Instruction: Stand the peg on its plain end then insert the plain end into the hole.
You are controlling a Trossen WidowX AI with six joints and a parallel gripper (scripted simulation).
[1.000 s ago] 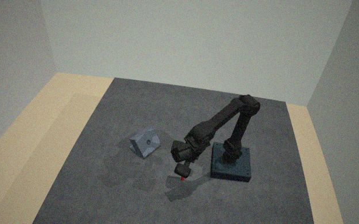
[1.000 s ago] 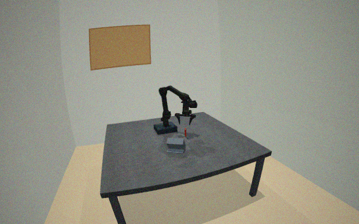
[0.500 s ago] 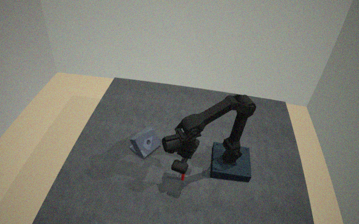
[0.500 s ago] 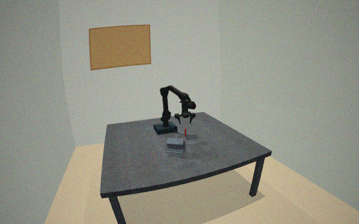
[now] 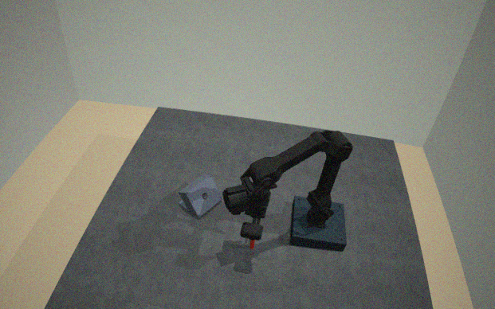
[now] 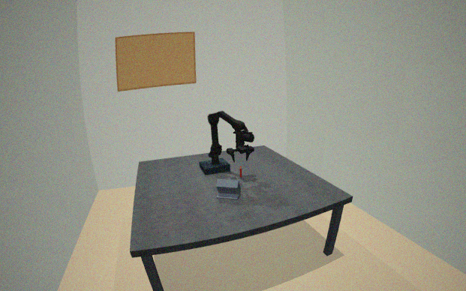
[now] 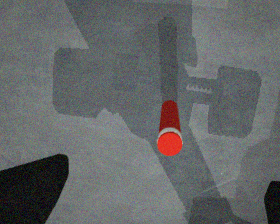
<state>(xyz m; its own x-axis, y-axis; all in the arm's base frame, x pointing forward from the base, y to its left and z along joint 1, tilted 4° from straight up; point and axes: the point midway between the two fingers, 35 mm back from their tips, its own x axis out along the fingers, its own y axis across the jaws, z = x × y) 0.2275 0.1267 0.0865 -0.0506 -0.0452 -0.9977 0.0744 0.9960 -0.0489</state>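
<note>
Now: gripper tip 6 cm above the red peg. Also, from my gripper tip: sloped panel 22 cm ahead, 17 cm to the right, 7 cm below.
</note>
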